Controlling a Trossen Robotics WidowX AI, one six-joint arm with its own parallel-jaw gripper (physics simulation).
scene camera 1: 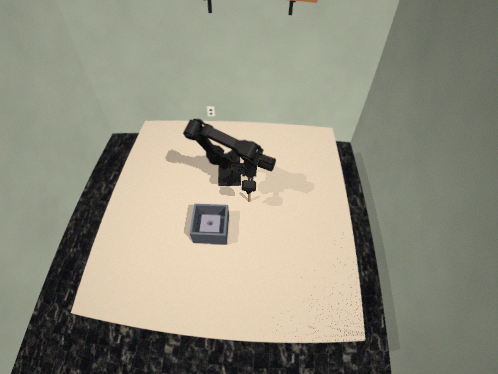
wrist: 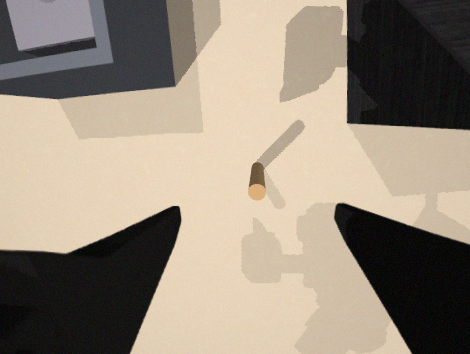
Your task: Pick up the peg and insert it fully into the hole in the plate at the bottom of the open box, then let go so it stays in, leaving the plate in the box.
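Frame: origin at the arm's base, x up, y ahead, z left, level; centimetres.
Seen in the pictures: gripper, fingertip midpoint: [wrist: 257, 212]; arm's base, link origin: [scene camera 1: 227, 163].
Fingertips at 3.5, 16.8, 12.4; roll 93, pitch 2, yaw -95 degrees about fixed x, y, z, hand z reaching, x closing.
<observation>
Pixels of each thing's top centre, then the offset from my fingertips to it, as dx, dy, dz. Level surfaces: height alone.
- wooden peg, top centre: [wrist: 256, 192] [scene camera 1: 249, 191] -4.2, +0.0, +0.4
- open blue-grey box, top centre: [scene camera 1: 209, 218] -2.4, +17.9, -16.2
- pale plate, top centre: [scene camera 1: 210, 222] -6.1, +17.9, -16.2
- pale table, surface height: dx -12.2
The wooden peg [scene camera 1: 249, 197] [wrist: 257, 191] stands upright on the table, its round end facing the wrist camera. My gripper [scene camera 1: 249, 192] [wrist: 257, 212] is open and empty above the table near the peg. In the wrist view the peg shows between and slightly beyond the fingertips, touching neither. The open blue-grey box [scene camera 1: 209, 239] [wrist: 140, 55] stands to the left of the peg and nearer the front in the scene view. The pale plate [scene camera 1: 204, 228] [wrist: 55, 25] lies at its bottom with a round hole [scene camera 1: 210, 223] near its middle. The wrist view cuts off most of the box and hole.
The arm's dark base [scene camera 1: 229, 176] [wrist: 410, 75] stands behind and left of the peg in the scene view, and at the upper right in the wrist view. The box's raised walls surround the plate. Shadows of the arm, box and peg fall on the pale table [scene camera 1: 280, 260].
</observation>
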